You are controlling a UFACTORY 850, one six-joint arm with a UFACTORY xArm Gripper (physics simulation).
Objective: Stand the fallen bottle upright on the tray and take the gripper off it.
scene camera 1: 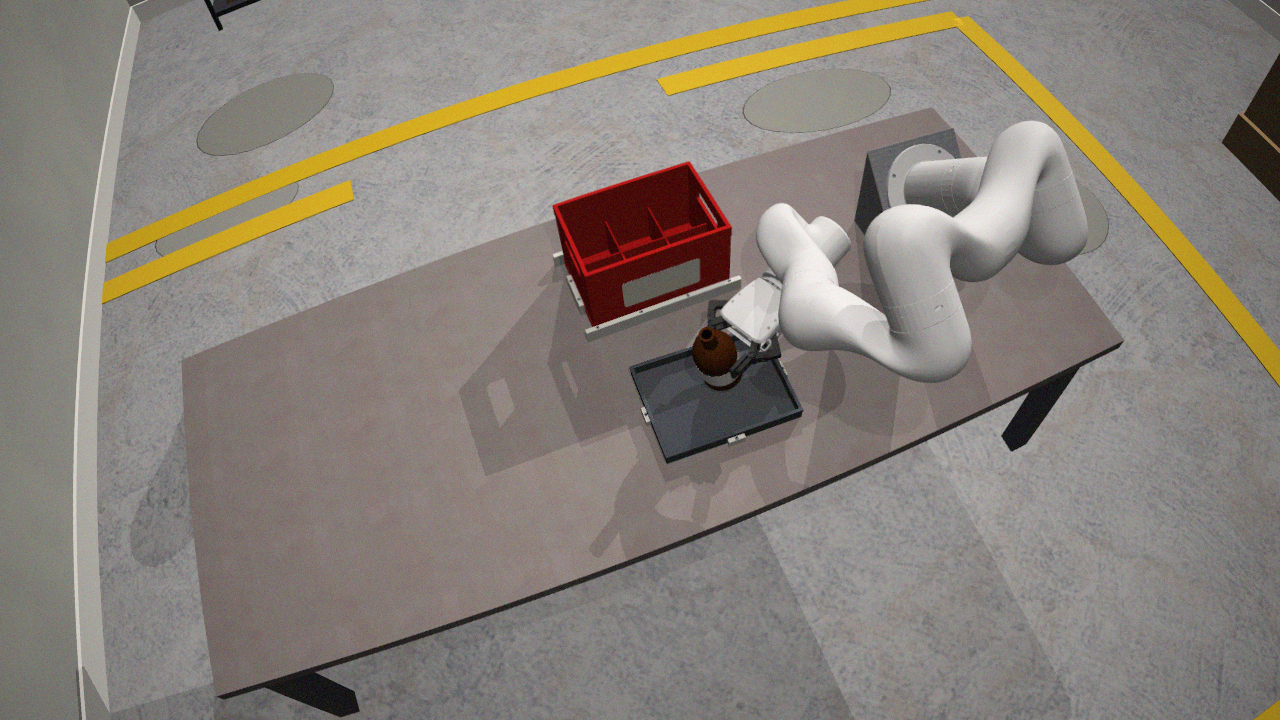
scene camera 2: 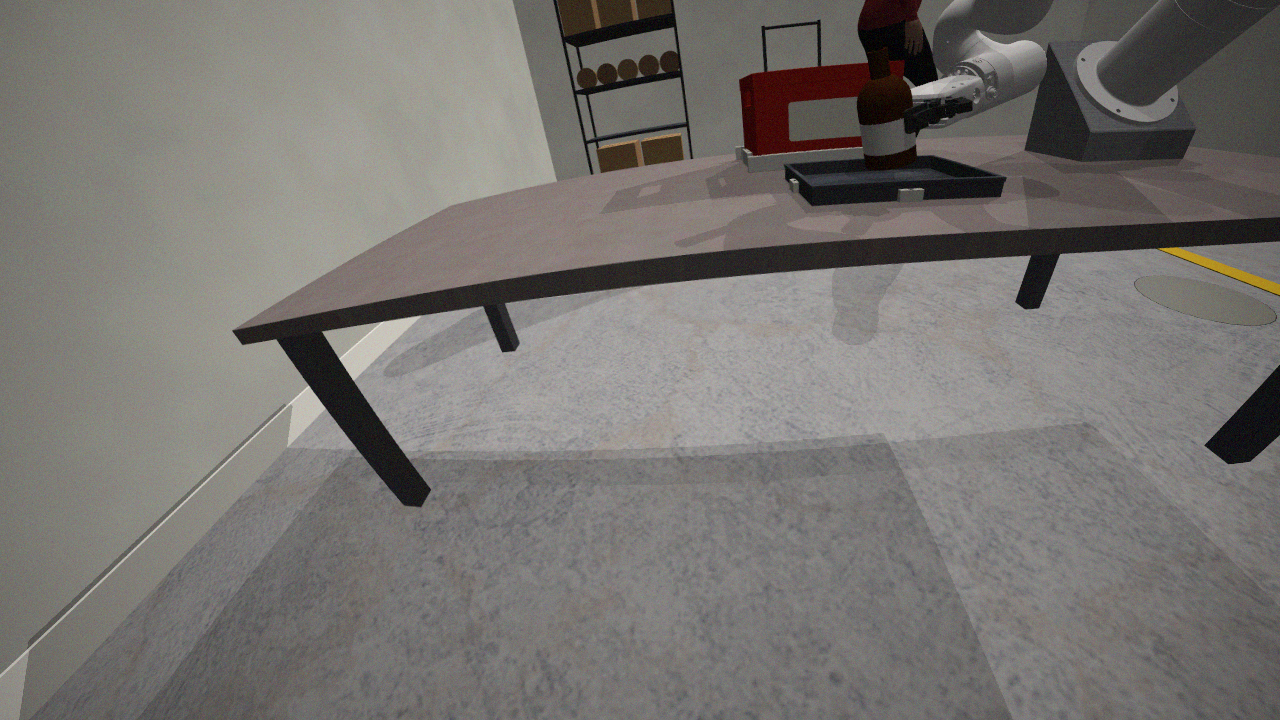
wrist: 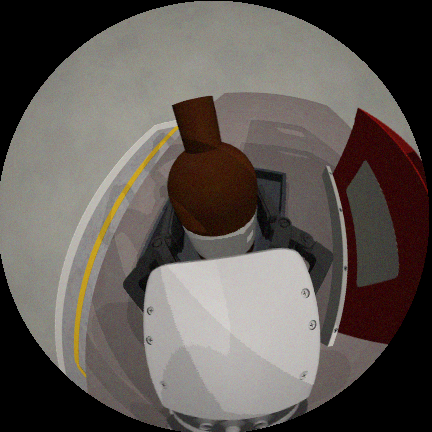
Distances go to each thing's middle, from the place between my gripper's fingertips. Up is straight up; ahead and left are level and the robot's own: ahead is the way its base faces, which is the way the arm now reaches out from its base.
Now: hand 1 cm past the brown bottle (scene camera 2: 881, 102) and 1 cm below it. The rest, counted from my hand: pale rail (scene camera 1: 723, 287): 18 cm to the right, 7 cm below.
